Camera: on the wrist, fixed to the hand. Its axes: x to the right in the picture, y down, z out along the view.
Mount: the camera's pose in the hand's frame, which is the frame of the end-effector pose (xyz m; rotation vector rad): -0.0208 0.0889 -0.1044 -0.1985 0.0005 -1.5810
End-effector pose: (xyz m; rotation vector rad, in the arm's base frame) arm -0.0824 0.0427 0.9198 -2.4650 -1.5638 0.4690
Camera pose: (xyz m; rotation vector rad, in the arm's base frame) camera 0.0221 -0.0128 0.9922 -0.6344 -2.8663 -0.0065
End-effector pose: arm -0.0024 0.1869 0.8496 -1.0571 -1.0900 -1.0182
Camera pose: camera 0.0985 0.1043 0.8025 -0.1183 -1.8488 -2.3536
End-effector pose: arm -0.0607 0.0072 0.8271 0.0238 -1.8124 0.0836
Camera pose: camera 0.0400 0.1025 0.8279 1.2584 -1.3452 -1.1871
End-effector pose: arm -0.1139 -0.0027 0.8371 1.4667 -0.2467 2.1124
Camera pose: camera -0.2403 -0.0371 0.7917 0.9054 0.5431 0.7425
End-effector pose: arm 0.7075 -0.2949 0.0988 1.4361 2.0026 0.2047
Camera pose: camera 0.7200 -0.2540 0.2307 -0.4922 2.3945 -0.2870
